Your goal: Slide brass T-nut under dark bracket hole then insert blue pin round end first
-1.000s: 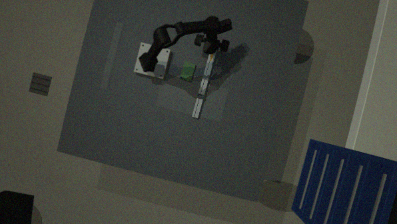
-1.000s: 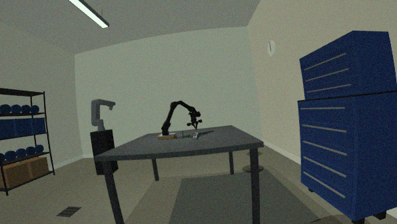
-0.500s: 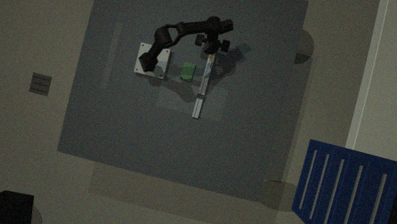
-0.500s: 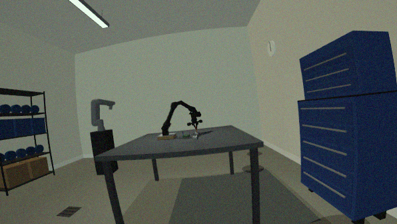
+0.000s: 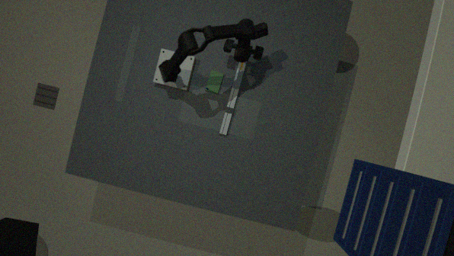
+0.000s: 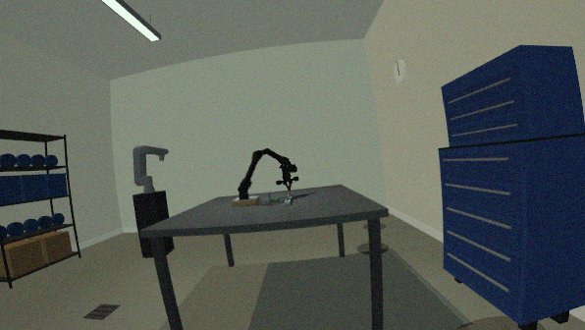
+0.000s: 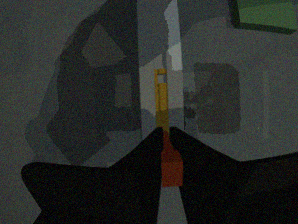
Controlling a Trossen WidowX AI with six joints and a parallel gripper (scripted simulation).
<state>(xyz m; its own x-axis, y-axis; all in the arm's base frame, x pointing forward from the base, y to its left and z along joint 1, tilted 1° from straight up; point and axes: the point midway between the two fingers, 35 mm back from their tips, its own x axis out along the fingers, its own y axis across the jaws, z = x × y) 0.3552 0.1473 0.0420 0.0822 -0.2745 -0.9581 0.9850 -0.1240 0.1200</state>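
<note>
The brass T-nut is 20 mm to the right of my gripper tip. The rest, counted from my gripper tip: blue pin 180 mm to the right, 160 mm behind, 20 mm below; then green tray 160 mm to the right, 140 mm behind, 40 mm below.
</note>
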